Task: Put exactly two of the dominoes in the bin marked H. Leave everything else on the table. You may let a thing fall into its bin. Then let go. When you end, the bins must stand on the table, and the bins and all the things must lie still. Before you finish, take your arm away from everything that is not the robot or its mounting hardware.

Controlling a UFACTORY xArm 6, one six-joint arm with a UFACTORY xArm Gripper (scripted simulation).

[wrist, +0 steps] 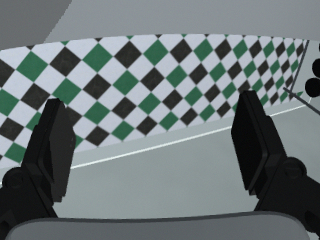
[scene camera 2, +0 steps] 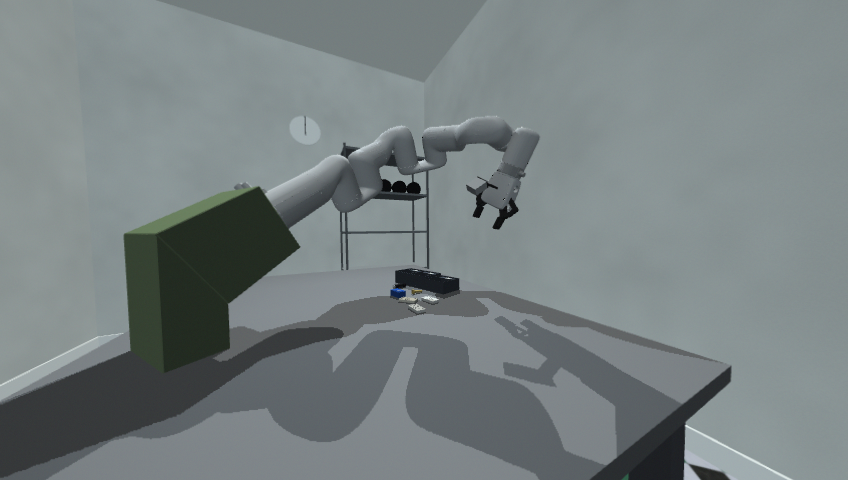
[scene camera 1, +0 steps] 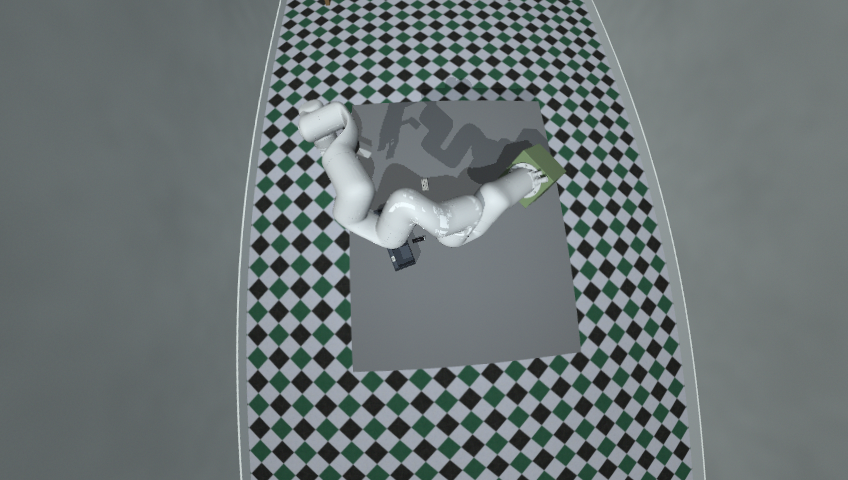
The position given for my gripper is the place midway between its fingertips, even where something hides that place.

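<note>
Dark bin tray (scene camera 2: 422, 279) visible; in the wrist view the tray is out of frame. My gripper (scene camera 2: 485, 222) is visible, also at (wrist: 151, 114).
</note>
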